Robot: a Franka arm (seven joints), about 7 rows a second.
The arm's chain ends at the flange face. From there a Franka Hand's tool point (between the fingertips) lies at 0.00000 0.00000 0.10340 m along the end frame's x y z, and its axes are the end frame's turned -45 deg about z.
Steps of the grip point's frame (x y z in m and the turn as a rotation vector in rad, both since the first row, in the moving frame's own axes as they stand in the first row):
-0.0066 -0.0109 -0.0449 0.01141 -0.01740 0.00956
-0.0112 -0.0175 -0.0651 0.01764 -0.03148 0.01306
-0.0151 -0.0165 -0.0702 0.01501 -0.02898 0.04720
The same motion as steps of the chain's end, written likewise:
-0.0103 -0.0035 -0.0449 -0.00424 -0.02037 0.00956
-0.0167 -0.0054 -0.0650 -0.00979 -0.03473 0.01306
-0.0191 -0.0019 -0.0701 -0.00988 -0.03111 0.04720

